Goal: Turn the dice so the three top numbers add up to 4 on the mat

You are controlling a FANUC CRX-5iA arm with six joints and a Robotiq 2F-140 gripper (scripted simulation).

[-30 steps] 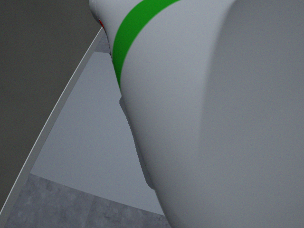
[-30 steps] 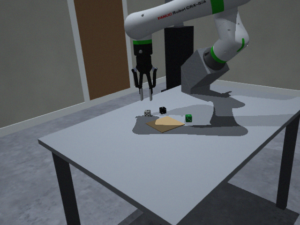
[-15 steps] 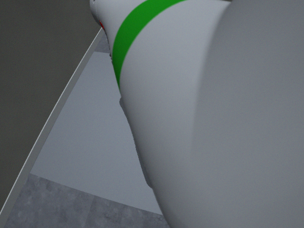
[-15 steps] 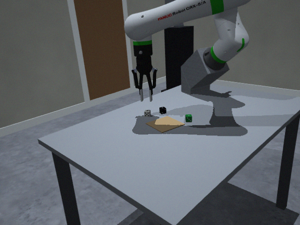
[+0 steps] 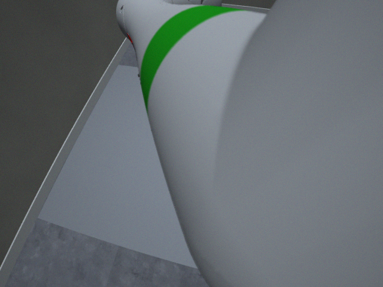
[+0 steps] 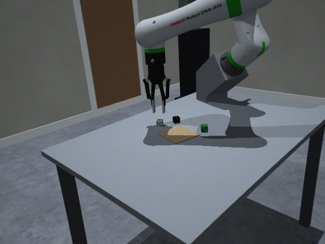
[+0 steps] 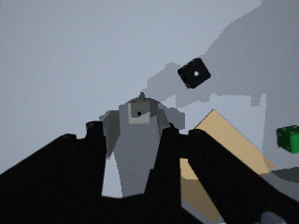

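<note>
Now: hand 9 cm above the white die. Round my hand: tan mat 15 cm to the left, 10 cm below, 2 cm ahead; then black die 9 cm below, 8 cm behind, 3 cm to the left; then green die 21 cm to the left, 9 cm below, 9 cm behind.
</note>
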